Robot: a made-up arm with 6 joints.
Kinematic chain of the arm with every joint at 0, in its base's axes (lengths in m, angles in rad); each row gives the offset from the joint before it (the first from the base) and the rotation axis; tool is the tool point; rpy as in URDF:
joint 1: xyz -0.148 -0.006 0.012 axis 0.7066 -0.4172 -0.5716
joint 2: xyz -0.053 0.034 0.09 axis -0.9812 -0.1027 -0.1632
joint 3: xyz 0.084 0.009 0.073 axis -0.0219 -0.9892 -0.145
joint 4: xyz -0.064 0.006 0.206 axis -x
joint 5: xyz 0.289 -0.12 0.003 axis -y
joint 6: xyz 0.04 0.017 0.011 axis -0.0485 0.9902 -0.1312
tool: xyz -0.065 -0.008 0.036 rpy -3.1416 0 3.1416
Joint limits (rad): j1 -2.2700..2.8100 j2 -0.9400..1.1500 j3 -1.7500..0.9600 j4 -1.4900..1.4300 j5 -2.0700..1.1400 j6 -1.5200..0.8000
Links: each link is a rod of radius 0.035 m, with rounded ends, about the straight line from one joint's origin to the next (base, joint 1, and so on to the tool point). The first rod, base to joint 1, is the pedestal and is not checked.
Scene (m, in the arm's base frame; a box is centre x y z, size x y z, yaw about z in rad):
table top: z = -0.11
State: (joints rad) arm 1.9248 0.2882 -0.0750 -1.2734 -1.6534 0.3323
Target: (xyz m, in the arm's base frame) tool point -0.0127 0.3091 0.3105
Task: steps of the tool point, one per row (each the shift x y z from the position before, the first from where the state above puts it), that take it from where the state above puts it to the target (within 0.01 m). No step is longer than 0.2 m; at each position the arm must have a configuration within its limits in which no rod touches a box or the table.
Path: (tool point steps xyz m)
1: 0.0366 -0.0007 0.1240
2: 0.0581 0.0420 0.1224
3: 0.0697 0.0889 0.1014
4: 0.0667 0.1304 0.0619
5: 0.0473 0.1562 0.0101
6: 0.0142 0.1590 -0.0447
7: -0.0263 0.1359 -0.0921

